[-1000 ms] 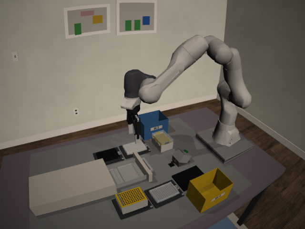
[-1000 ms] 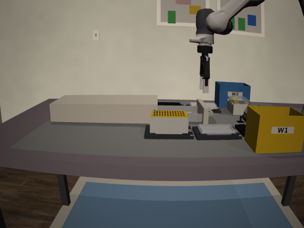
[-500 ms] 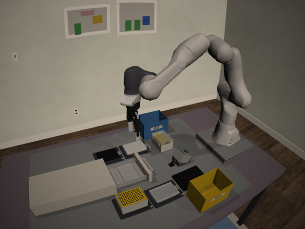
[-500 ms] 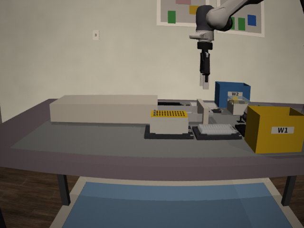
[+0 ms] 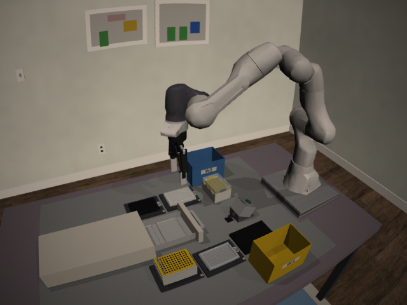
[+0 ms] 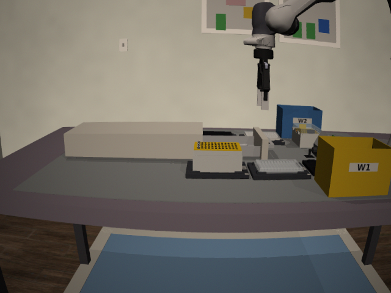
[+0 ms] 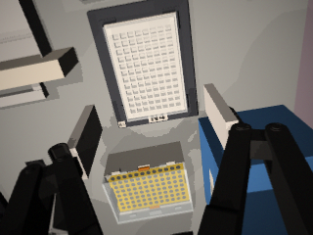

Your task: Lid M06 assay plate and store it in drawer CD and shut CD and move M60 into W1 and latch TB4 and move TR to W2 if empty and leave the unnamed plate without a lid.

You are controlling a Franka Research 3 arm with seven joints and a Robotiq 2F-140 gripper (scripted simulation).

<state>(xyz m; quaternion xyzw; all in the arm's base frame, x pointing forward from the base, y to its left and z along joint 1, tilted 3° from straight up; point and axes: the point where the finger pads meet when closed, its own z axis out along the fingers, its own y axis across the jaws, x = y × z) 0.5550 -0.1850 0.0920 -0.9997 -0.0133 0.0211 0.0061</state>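
My gripper is now 130 mm above the white plate. Also, from my hand: blue bin W2: 180 mm behind, 130 mm to the right, 110 mm below; then black plate: 180 mm ahead, 130 mm below, 10 mm to the left; then tip box TB4: 170 mm behind, 110 mm below, 30 mm to the left.
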